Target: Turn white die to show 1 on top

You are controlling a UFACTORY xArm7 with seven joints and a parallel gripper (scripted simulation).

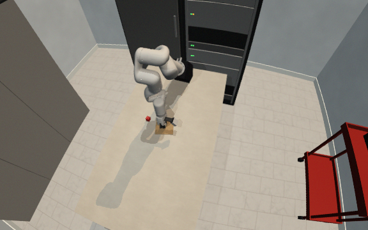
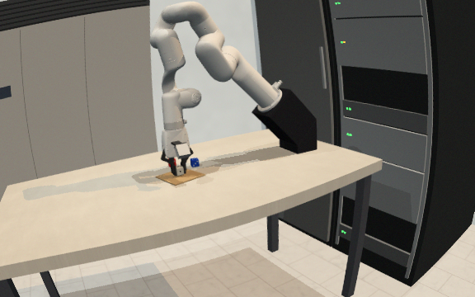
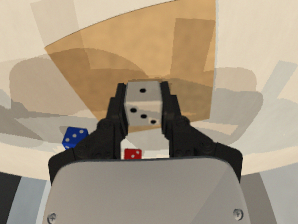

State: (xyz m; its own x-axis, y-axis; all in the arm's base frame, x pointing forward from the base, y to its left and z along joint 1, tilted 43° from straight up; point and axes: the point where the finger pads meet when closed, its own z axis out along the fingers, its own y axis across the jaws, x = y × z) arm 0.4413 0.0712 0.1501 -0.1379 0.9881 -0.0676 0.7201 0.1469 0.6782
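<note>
Right now the white die is 1 cm below my hand. From my hand the other things lie so: red die 15 cm to the right, 2 cm below; then blue die 9 cm behind, 10 cm to the right, 2 cm below; then brown mat 3 cm below.
</note>
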